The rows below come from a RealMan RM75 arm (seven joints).
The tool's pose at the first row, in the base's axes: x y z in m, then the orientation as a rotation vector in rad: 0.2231 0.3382 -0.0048 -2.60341 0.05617 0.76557
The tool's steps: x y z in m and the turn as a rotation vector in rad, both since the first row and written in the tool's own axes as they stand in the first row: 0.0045 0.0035 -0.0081 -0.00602 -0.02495 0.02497; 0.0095 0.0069 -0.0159 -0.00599 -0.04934 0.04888; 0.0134 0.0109 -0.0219 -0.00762 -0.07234 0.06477; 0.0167 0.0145 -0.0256 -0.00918 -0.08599 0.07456; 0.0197 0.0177 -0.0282 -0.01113 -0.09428 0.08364; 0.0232 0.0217 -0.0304 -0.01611 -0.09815 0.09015; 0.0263 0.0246 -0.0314 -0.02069 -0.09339 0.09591; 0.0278 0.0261 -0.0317 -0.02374 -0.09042 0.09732; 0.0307 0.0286 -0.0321 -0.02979 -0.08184 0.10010; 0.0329 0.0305 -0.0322 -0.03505 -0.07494 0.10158; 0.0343 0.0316 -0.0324 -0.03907 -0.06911 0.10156; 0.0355 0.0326 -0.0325 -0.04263 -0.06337 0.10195
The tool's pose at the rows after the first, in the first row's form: 0.2305 0.3321 -0.0024 -2.60289 0.07927 0.80805; 0.2382 0.3262 -0.0004 -2.59602 0.10344 0.84802; 0.2439 0.3204 0.0006 -2.58964 0.11692 0.88373; 0.2480 0.3159 0.0002 -2.58624 0.12520 0.90517; 0.2514 0.3121 -0.0006 -2.58539 0.13401 0.91955; 0.2548 0.3079 -0.0023 -2.58906 0.13971 0.92812; 0.2575 0.3051 -0.0043 -2.59619 0.14716 0.92517; 0.2587 0.3037 -0.0055 -2.60058 0.14885 0.92260; 0.2610 0.3015 -0.0076 -2.61048 0.15301 0.91399; 0.2626 0.2999 -0.0095 -2.61871 0.15522 0.90686; 0.2637 0.2989 -0.0105 -2.62511 0.15554 0.90026; 0.2646 0.2981 -0.0114 -2.63107 0.15654 0.89379
